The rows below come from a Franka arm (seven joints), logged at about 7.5 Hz.
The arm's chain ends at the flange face. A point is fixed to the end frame.
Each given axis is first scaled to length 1.
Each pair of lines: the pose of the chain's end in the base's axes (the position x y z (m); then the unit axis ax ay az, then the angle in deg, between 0 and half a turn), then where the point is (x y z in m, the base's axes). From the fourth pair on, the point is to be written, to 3 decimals.
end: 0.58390 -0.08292 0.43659 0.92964 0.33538 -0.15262 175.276
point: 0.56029 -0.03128 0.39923
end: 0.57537 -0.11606 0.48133 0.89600 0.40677 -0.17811 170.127
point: 0.54251 -0.07232 0.44100
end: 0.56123 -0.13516 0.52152 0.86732 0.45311 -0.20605 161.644
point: 0.52320 -0.10211 0.47591
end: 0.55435 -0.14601 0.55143 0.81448 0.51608 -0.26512 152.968
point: 0.509 -0.128 0.504
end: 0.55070 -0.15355 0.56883 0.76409 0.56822 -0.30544 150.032
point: 0.500 -0.145 0.525
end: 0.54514 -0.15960 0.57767 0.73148 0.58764 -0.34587 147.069
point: 0.491 -0.158 0.536
